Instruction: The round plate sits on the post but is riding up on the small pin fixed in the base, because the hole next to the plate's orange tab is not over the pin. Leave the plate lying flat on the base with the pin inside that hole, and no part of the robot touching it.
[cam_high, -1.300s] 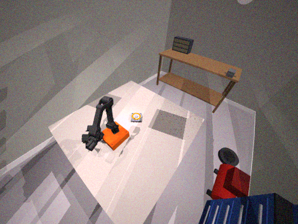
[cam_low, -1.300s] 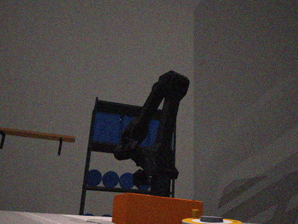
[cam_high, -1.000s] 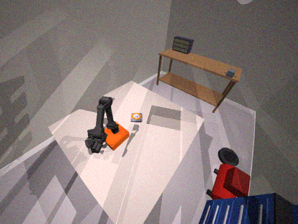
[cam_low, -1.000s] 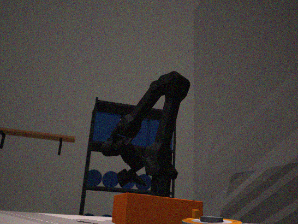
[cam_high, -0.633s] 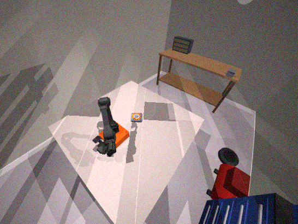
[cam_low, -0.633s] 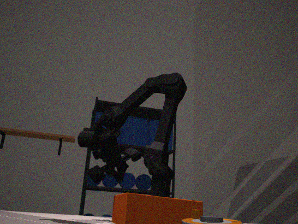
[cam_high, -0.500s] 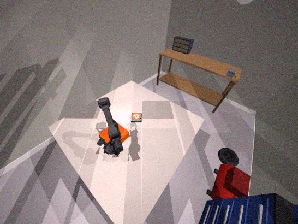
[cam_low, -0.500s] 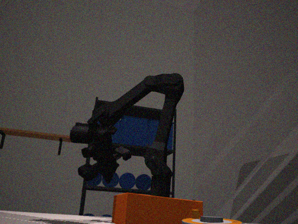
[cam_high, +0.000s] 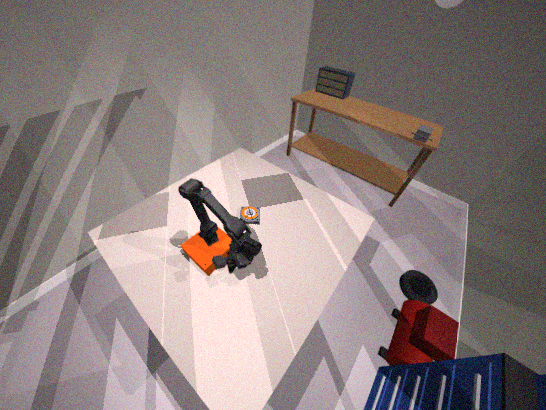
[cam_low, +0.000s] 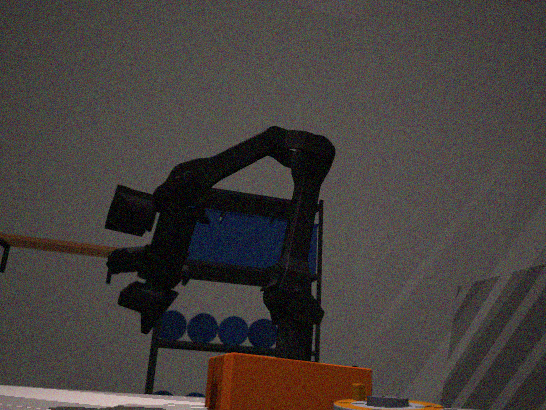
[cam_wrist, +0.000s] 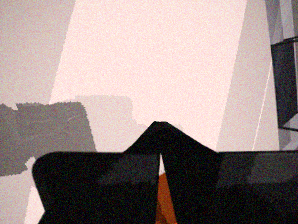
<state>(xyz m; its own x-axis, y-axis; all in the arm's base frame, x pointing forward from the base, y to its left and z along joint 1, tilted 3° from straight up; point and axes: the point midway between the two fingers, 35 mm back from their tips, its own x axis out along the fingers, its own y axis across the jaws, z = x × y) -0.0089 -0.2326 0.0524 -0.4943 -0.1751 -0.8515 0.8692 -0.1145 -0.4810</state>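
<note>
Right now my gripper tip is 300 mm short of the round plate, 290 mm to the right of it and 70 mm above it. The rest, counted from my gripper tip: grey base (320 mm ahead, 290 mm to the left, 90 mm below).
</note>
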